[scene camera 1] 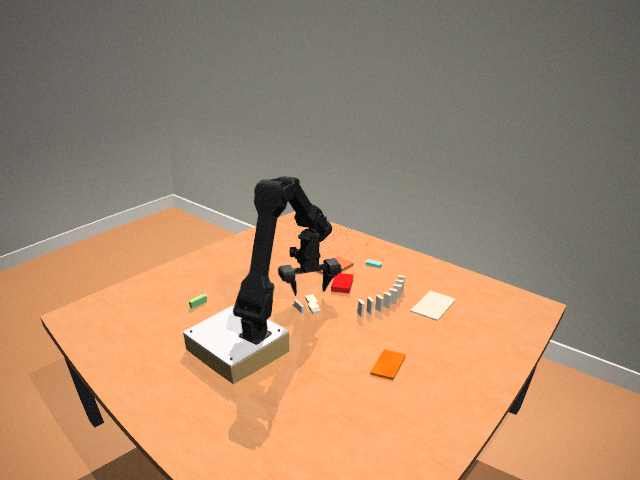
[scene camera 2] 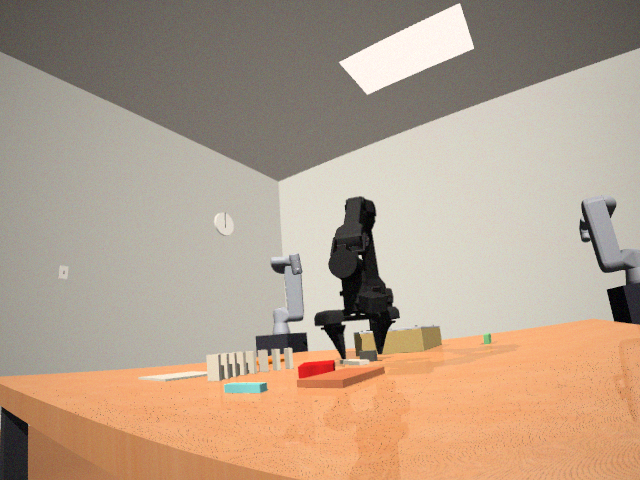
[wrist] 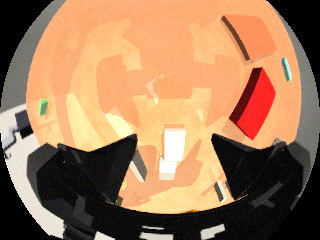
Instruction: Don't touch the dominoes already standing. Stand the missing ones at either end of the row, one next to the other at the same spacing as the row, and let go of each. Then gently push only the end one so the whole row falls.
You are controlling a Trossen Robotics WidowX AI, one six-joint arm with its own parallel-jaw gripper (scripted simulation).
My gripper is open, holding nothing. Also in view: a flat sheet, a red block and a terracotta plate.
My gripper also shows in scene camera 1 and in the wrist view.
